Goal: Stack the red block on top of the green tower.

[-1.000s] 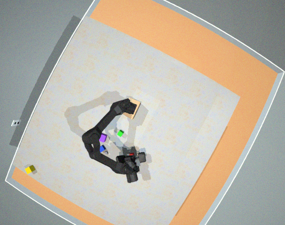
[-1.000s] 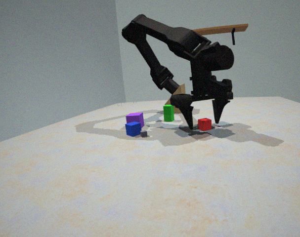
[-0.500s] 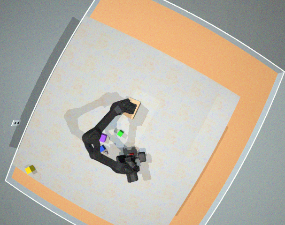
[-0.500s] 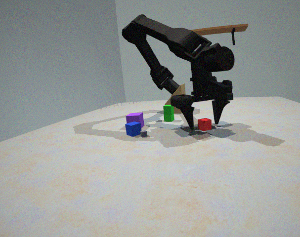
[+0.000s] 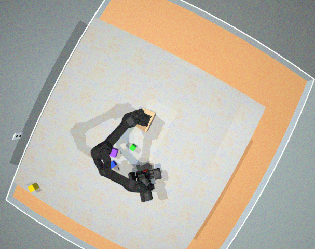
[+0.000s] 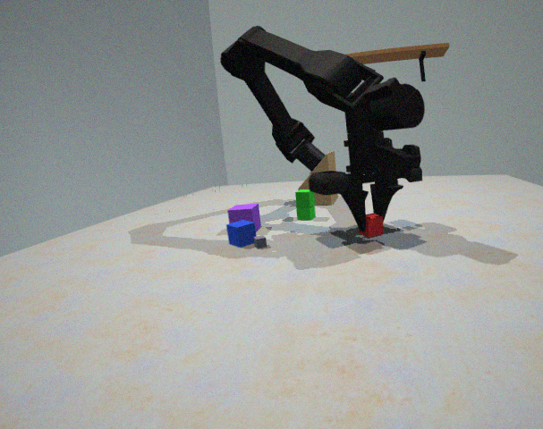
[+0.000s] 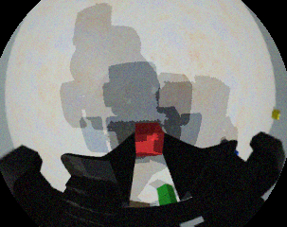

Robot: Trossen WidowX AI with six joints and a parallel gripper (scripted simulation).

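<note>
The purple cube is 23 cm to the right of my gripper tip, 4 cm behind it and 2 cm above it. From my gripper tip the other things lie so: blue cube: 21 cm to the right, 4 cm ahead, 1 cm above.
</note>
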